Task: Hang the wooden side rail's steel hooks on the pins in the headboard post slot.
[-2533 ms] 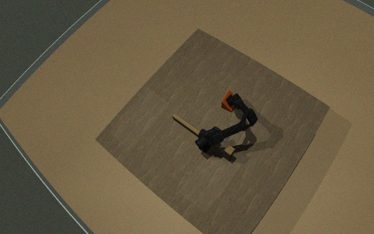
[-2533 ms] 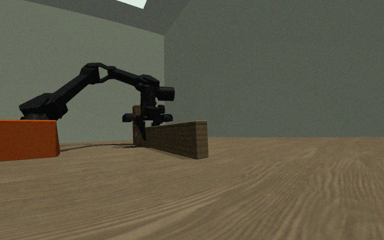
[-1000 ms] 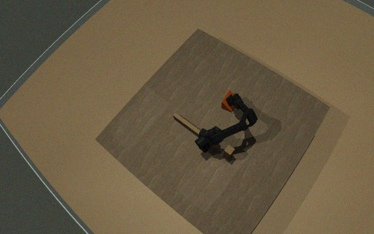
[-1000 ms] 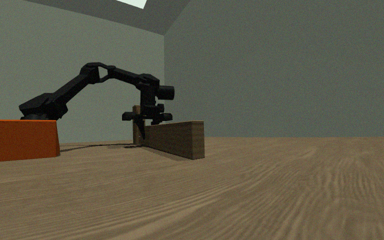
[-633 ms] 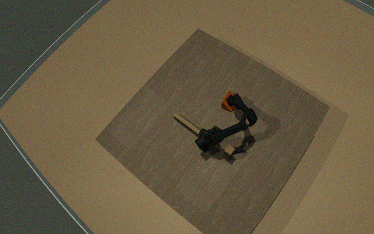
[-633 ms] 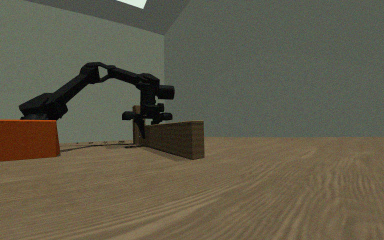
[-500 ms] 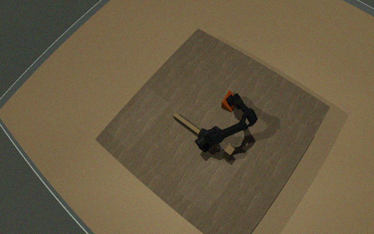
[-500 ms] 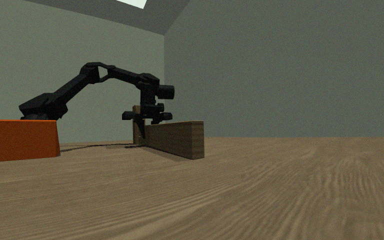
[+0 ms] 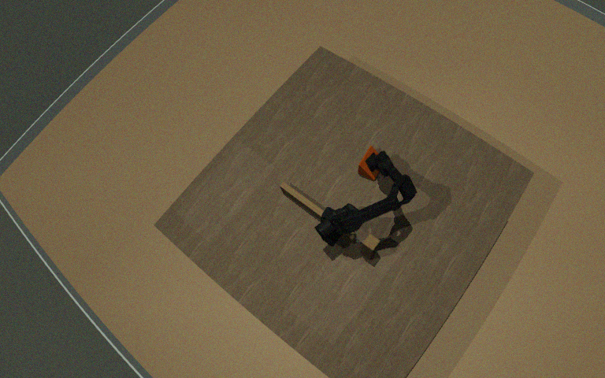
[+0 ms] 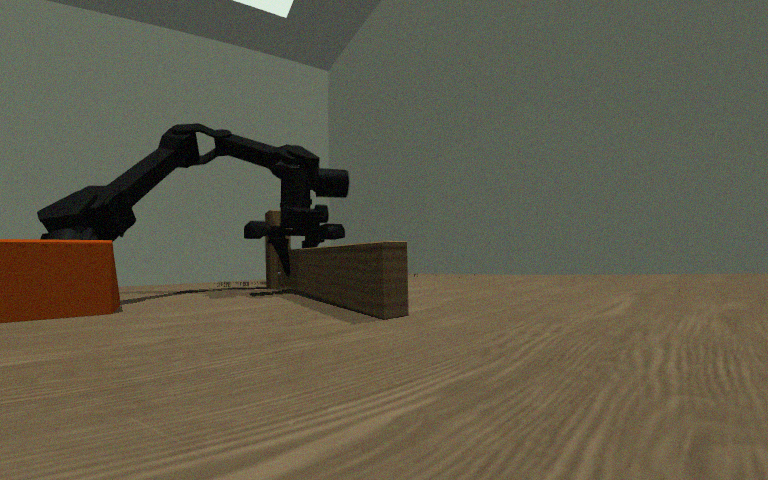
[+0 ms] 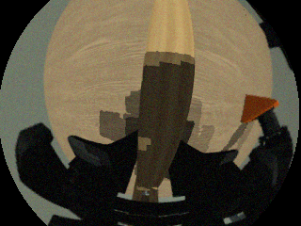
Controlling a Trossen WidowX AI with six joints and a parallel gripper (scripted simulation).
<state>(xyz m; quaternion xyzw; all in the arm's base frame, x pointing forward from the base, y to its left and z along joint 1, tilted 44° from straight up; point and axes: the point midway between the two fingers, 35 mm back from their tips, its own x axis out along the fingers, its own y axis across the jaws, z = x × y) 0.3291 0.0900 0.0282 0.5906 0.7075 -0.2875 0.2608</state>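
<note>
Right now my gripper tip is 150 mm to the right of the headboard post, 60 mm below it and 10 mm past it.
</note>
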